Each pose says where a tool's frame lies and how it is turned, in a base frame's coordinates. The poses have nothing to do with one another.
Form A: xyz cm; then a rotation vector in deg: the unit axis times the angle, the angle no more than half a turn.
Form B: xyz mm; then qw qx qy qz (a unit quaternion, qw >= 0). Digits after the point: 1 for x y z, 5 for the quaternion.
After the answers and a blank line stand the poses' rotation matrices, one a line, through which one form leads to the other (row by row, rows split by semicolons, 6 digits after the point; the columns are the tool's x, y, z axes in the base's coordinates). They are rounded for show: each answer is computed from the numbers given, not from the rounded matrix.
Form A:
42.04, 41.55, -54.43, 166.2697, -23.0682, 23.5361
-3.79, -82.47, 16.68, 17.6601, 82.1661, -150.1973
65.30, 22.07, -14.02, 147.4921, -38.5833, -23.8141
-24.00, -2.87, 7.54, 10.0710, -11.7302, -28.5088
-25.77, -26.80, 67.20, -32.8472, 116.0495, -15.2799
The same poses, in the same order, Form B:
420.4, 415.5, -544.3, 0.09146, 0.97681, -0.13552, 0.13827
-37.9, -824.7, 166.8, 0.06879, 0.10237, 0.47627, -0.87061
653.0, 220.7, -140.2, 0.22237, 0.93192, -0.24379, -0.15047
-240.0, -28.7, 75.4, 0.96022, 0.08672, -0.10100, -0.24548
-257.7, -268.0, 672.0, 0.48807, -0.23582, 0.83315, -0.10970

0.925030 -0.290050 0.245336; -0.239463 -0.946536 -0.216163; 0.294918 0.141209 -0.945031
-0.969580 0.217278 -0.112719; -0.022263 -0.536872 -0.843370; -0.243761 -0.815205 0.525377
0.835854 -0.387463 -0.388870; -0.521300 -0.782242 -0.341091; -0.172030 0.487820 -0.855825
0.859077 0.453908 -0.236547; -0.488943 0.864441 -0.116947; 0.151398 0.216124 0.964556
-0.412357 -0.285867 0.865010; -0.500029 0.864710 0.047400; -0.761533 -0.412984 -0.499511

